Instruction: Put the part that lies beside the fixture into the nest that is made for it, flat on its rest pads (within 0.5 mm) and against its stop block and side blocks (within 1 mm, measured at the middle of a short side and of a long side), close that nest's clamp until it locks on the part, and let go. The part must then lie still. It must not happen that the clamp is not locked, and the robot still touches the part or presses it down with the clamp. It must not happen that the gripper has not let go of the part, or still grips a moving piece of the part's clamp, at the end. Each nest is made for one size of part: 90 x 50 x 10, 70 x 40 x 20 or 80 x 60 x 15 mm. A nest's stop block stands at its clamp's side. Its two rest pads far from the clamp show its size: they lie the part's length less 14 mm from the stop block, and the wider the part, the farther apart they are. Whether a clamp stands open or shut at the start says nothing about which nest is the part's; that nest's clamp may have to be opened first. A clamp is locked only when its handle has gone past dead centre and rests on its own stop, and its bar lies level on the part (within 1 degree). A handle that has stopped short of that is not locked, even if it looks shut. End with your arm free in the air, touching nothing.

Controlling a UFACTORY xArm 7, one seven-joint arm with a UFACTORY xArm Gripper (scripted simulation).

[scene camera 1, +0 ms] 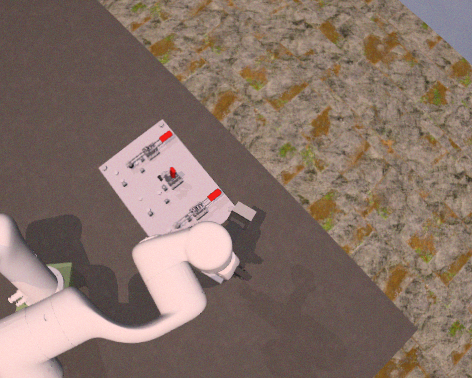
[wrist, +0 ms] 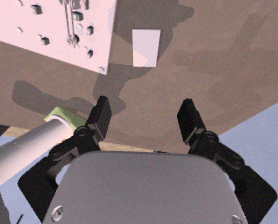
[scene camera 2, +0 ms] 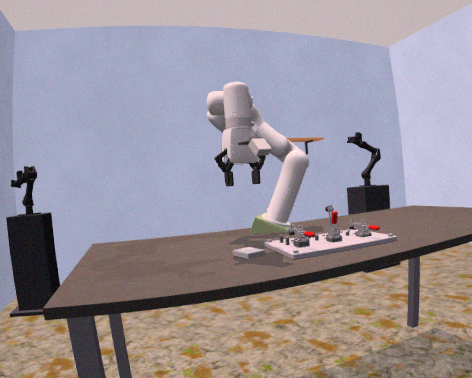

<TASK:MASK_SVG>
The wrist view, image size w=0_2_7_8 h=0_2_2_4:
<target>gripper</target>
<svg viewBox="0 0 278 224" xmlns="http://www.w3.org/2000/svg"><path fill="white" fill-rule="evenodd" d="M18 180L18 187L42 224L260 224L278 197L275 189L251 167L246 166L243 158L238 153L219 142L217 134L206 130L192 99L183 100L177 114L183 142L185 142L185 145L190 146L188 154L101 150L98 144L103 142L103 139L106 137L112 112L108 98L100 96L96 106L92 108L85 126L76 128L73 136L54 146L49 151L47 157L43 157ZM70 164L58 185L56 183L56 176L64 166Z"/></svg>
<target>pale grey block part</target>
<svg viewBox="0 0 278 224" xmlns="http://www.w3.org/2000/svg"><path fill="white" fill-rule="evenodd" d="M133 28L133 66L156 67L160 29Z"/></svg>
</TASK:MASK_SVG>
